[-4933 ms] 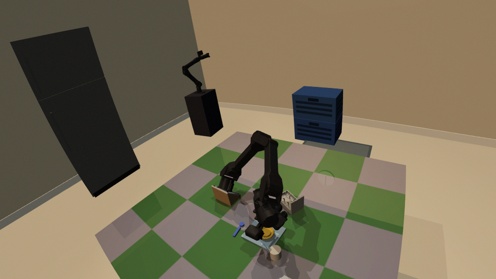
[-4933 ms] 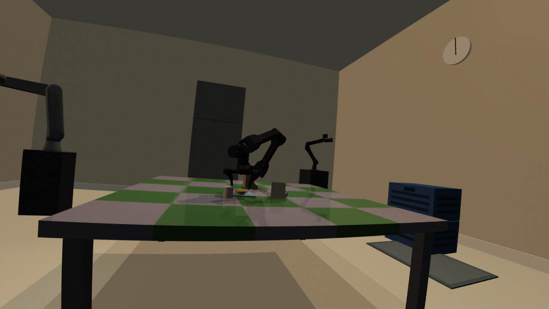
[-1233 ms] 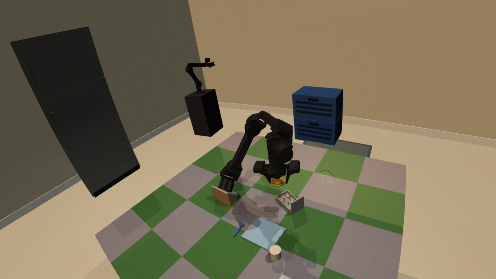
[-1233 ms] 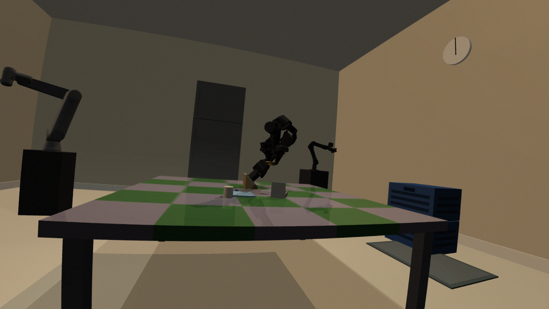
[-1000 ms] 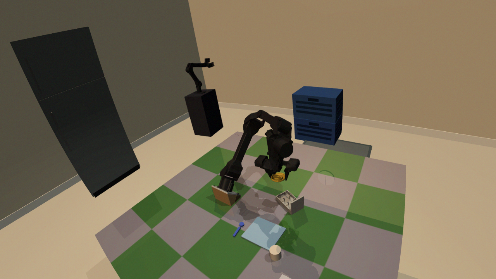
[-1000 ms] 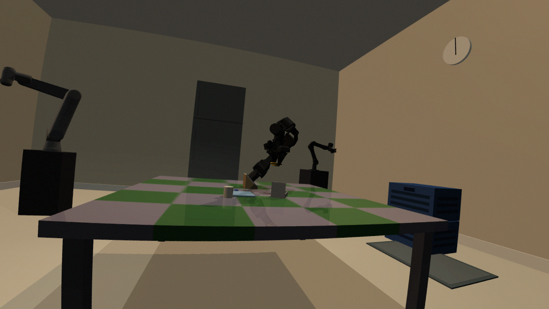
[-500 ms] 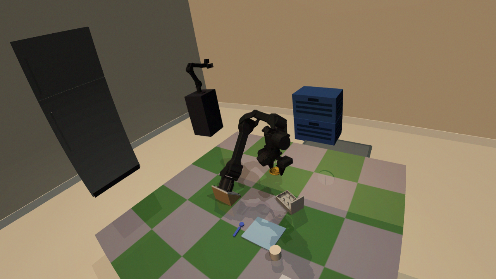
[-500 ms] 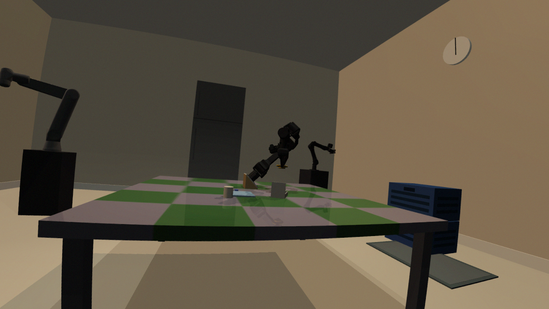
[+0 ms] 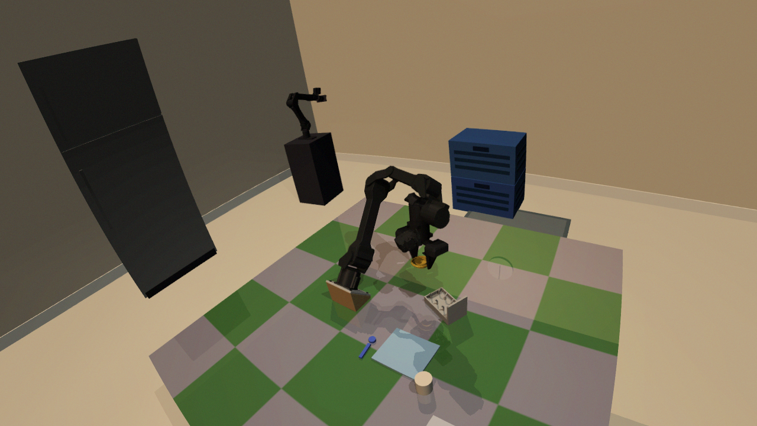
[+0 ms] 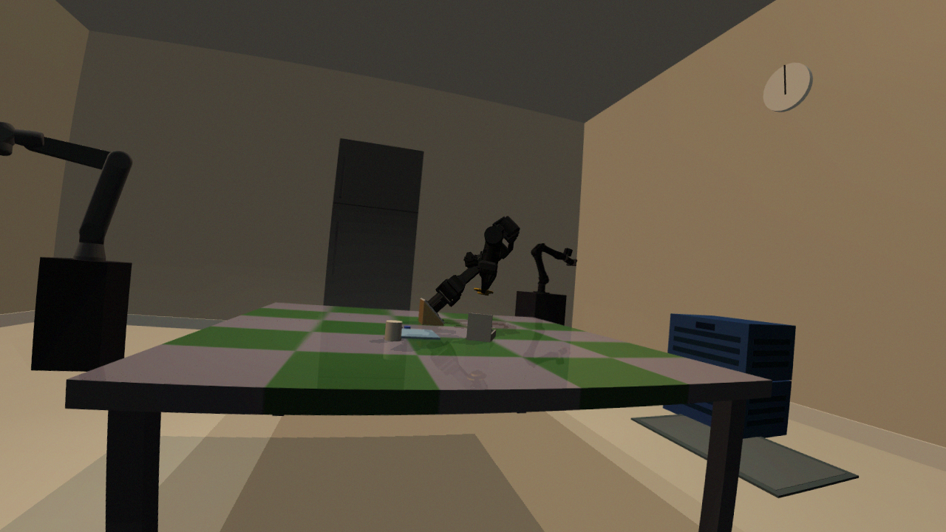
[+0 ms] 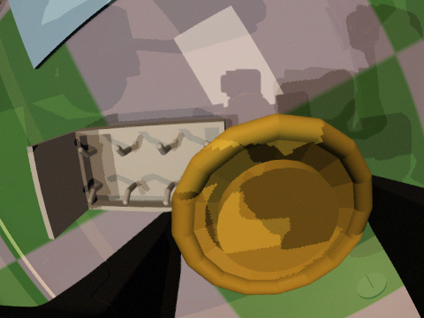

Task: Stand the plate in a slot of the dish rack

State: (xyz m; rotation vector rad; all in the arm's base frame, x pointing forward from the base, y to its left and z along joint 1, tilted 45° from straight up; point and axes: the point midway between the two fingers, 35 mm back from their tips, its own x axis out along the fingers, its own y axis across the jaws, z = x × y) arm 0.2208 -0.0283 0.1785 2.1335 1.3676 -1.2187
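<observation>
Now: gripper tip 110 mm above the beige dish rack, 80 mm short of it and 30 mm to the left of it. Also, from my gripper tip: blue spoon (260 mm to the right, 130 mm below, 70 mm behind); then light blue mat (240 mm to the right, 130 mm below, 40 mm ahead); then yellow plate (10 mm above).
</observation>
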